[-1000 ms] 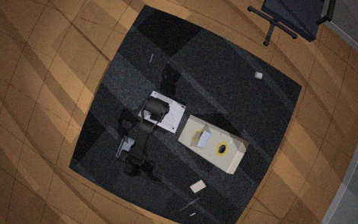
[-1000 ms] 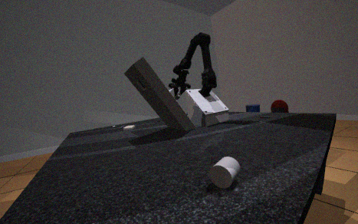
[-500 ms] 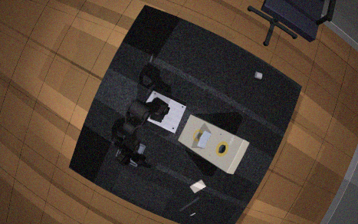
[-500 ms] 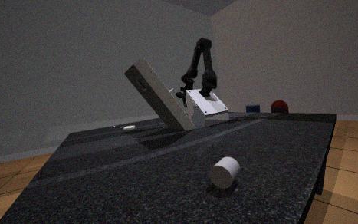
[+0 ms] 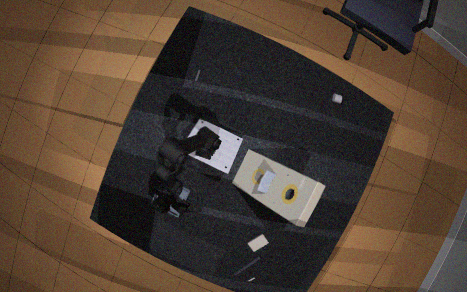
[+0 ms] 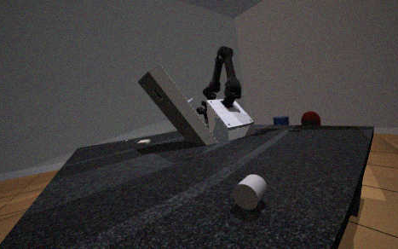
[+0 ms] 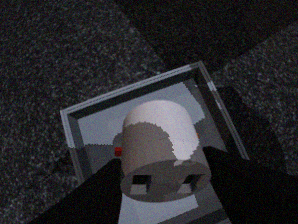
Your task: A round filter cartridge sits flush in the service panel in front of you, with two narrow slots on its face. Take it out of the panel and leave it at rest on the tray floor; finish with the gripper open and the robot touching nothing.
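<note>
My gripper tip is now right at the round filter cartridge. The rest, counted from my gripper tip: small pale block (490 mm ahead, 90 mm to the right, 80 mm below); then grey square tray (80 mm below).
</note>
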